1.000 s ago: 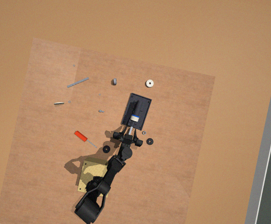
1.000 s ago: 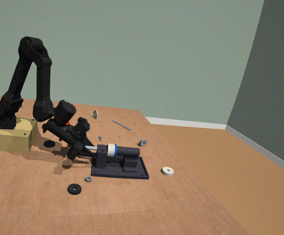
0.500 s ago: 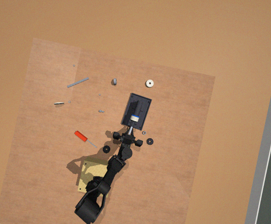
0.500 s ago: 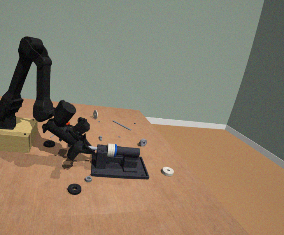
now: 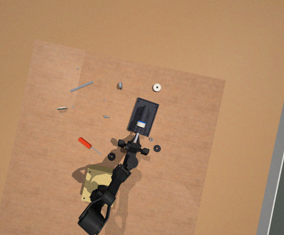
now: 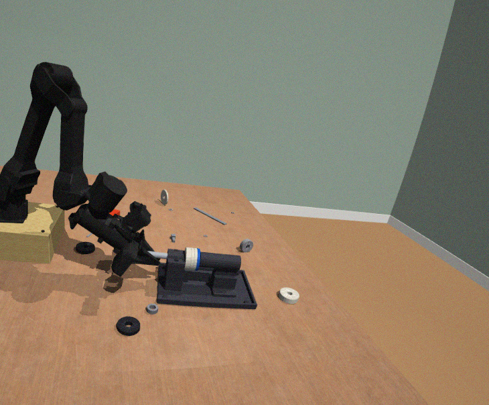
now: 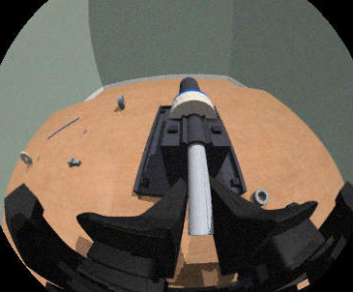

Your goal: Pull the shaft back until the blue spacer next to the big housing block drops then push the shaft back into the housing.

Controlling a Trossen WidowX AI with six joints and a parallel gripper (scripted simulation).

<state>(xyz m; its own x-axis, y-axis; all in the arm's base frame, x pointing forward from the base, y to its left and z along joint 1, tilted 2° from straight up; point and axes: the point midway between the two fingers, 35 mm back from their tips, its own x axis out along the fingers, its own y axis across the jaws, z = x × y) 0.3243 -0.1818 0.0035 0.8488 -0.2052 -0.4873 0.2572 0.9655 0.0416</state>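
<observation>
My gripper tip is 80 mm short of the blue spacer, 20 mm to the left of it and 20 mm below it. The rest, counted from my gripper tip: white ring 320 mm ahead, 110 mm to the right, 50 mm below; red-handled screwdriver 310 mm to the left, 110 mm behind, 60 mm below; grey shaft 40 mm ahead, 20 mm above, 10 mm to the right.
</observation>
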